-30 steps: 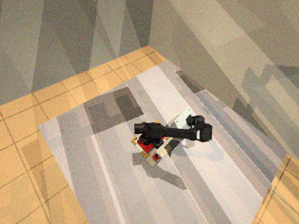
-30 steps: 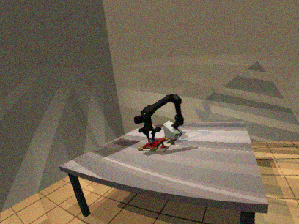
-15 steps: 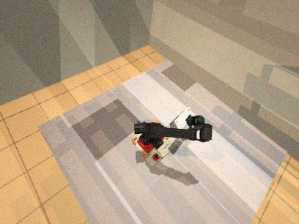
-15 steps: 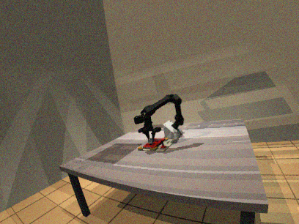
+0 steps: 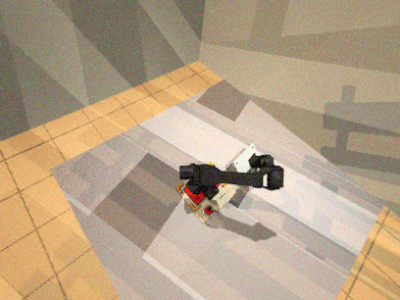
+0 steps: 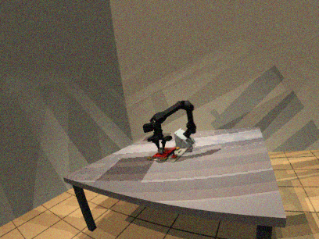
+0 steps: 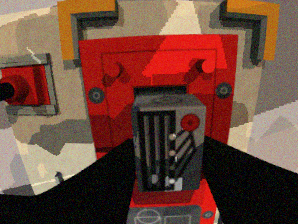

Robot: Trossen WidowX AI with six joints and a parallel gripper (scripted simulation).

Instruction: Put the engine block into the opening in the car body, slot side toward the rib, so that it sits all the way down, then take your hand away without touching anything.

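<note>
The engine block lies 10 mm below my gripper tip.
</note>
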